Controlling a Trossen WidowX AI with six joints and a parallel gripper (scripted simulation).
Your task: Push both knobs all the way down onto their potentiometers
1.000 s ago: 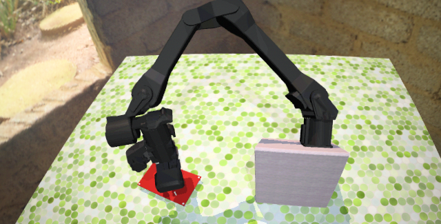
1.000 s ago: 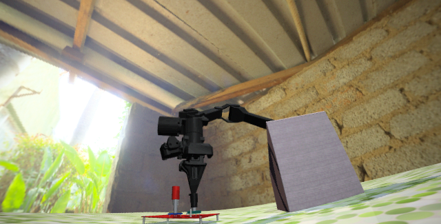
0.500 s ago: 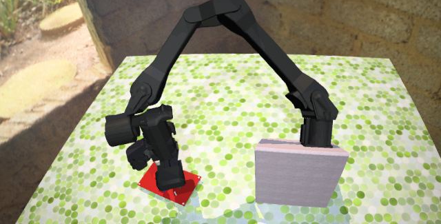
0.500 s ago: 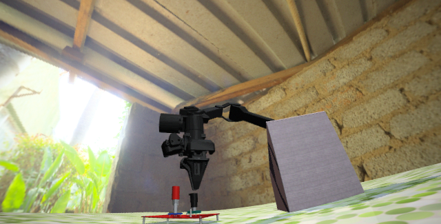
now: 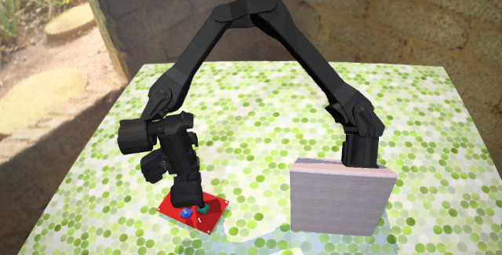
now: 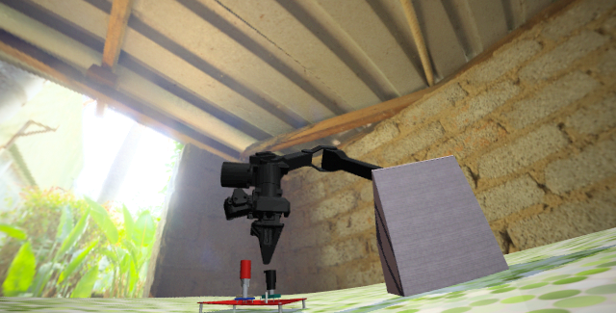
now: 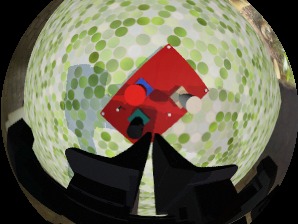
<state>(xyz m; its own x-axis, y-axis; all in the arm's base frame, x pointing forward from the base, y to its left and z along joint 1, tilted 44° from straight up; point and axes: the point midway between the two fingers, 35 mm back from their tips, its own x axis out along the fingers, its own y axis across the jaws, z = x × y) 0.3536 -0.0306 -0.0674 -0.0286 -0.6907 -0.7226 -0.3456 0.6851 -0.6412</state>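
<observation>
The black knob lies 30 mm below my gripper tip, 20 mm to the left of it and 10 mm behind it.
</observation>
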